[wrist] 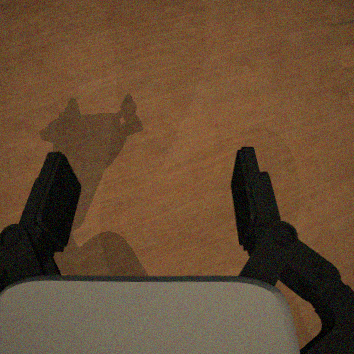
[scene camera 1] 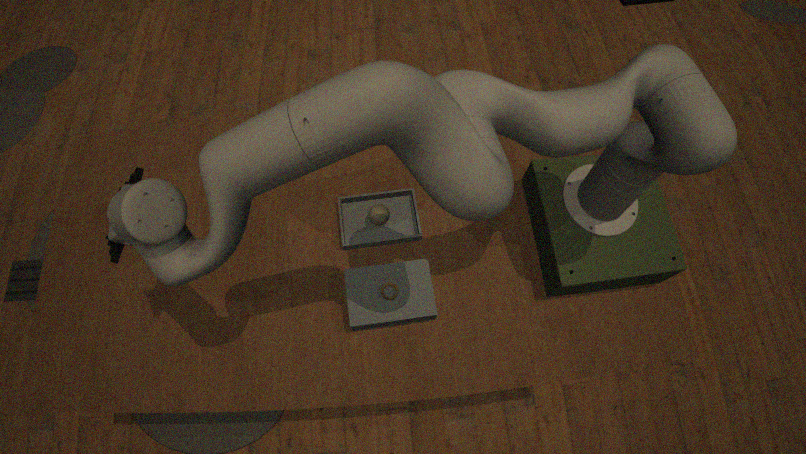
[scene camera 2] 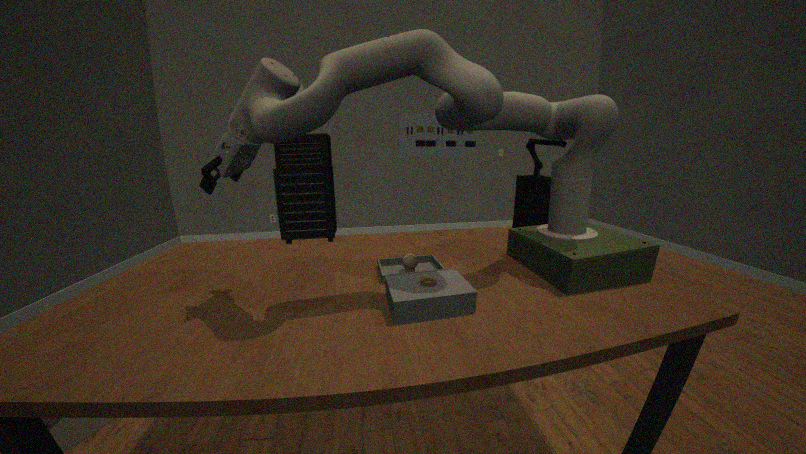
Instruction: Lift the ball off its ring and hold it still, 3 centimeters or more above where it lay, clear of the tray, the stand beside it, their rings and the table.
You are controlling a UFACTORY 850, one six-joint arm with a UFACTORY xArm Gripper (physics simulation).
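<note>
The pale tan ball [scene camera 1: 378, 214] [scene camera 2: 410, 261] sits inside the shallow grey tray [scene camera 1: 407, 226]; the ring under it cannot be made out. Beside the tray stands a grey block-shaped stand [scene camera 1: 420, 276] [scene camera 2: 431, 307] with a small tan ring [scene camera 1: 389, 298] [scene camera 2: 428, 284] on its top, holding no ball. My gripper [scene camera 1: 125, 214] [scene camera 2: 219, 183] [wrist: 151, 166] is open and empty. It hangs high above the table, tilted, well to the left of the tray and stand in both scene views. The ball does not show in the wrist view.
The green base block [scene camera 1: 620, 259] [scene camera 2: 614, 270] carries the arm at the right. The arm's links [scene camera 1: 349, 112] [scene camera 2: 383, 62] arch high over the table, passing near and above the tray side. The wooden table's front edge [scene camera 2: 338, 391] shows in scene camera 2. The arm's shadow [wrist: 95, 140] lies on the table.
</note>
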